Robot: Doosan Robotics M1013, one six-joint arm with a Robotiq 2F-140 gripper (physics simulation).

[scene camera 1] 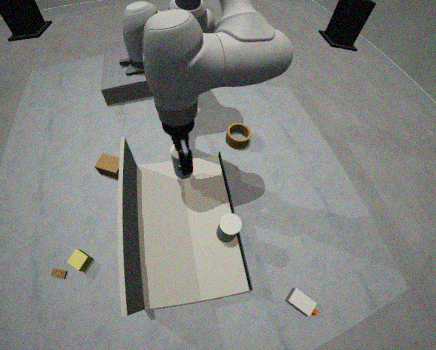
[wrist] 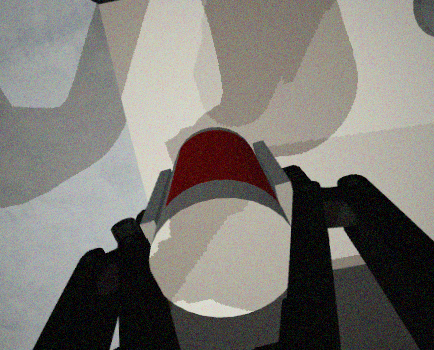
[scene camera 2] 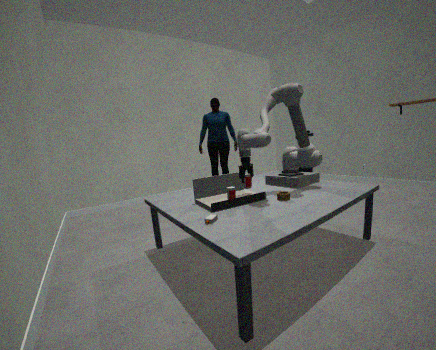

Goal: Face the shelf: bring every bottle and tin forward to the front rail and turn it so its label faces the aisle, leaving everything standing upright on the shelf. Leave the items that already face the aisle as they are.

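Places are measured from the arm's base along level axes (x left, y up, z ahead), in centimetres.
Where they show: gripper, between the fingertips: [scene camera 2: 247, 186]; arm's base, origin of its link: [scene camera 2: 291, 174].
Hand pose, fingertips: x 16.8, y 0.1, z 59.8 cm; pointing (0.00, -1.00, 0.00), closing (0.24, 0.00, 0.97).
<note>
Each offset is from my fingertips to the top centre of the thing. "pt": to the spot under its first point.
The shelf [scene camera 1: 167, 255] has a dark back panel [scene camera 1: 132, 230] and a low black front rail [scene camera 1: 227, 184]. My gripper [scene camera 1: 185, 167] [scene camera 2: 246, 176] [wrist: 217, 175] is shut on a tin with a red label and a pale top {pt dx -1.2, dy +9.7, dz +2.4 cm} [scene camera 1: 176, 157] [scene camera 2: 248, 182] [wrist: 220, 250]. That tin is upright at the shelf's robot-side end, back from the rail; its red label shows toward scene camera 2. Whether its base touches the shelf is hidden. Another tin {dx +11.9, dy +4.2, dz +19.8 cm} [scene camera 1: 230, 225] [scene camera 2: 231, 193] stands upright at the front rail, its red label showing in scene camera 2.
An orange ring {dx +21.6, dy -4.3, dz -18.2 cm} [scene camera 1: 238, 145] [scene camera 2: 283, 197] lies on the table beyond the rail. A white box with an orange tip {dx +32.9, dy -6.5, dz +43.8 cm} [scene camera 1: 301, 301] [scene camera 2: 211, 218] lies near the far end. Behind the back panel are a brown box {dx -26.2, dy -4.3, dz -6.4 cm} [scene camera 1: 107, 164], a yellow cube {dx -32.7, dy -5.5, dz +25.9 cm} [scene camera 1: 79, 259] and a small brown block {dx -40.2, dy -8.5, dz +29.7 cm} [scene camera 1: 59, 273]. A person [scene camera 2: 217, 127] stands behind the table.
</note>
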